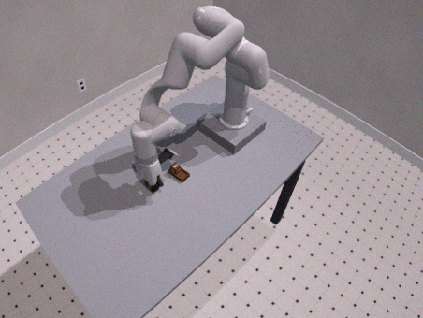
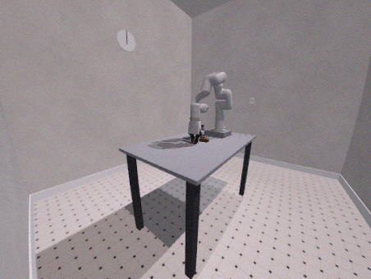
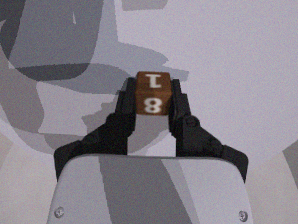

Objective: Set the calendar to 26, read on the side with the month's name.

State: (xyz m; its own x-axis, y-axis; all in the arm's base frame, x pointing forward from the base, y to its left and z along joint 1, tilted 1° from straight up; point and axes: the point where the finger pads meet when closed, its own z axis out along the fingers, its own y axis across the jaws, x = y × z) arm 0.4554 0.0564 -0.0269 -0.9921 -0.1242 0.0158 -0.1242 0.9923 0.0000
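Right now the brown cube is 2 cm below my hand. From my hand the other things lie so: brown wooden tray 12 cm behind, 2 cm below, 1 cm to the left.
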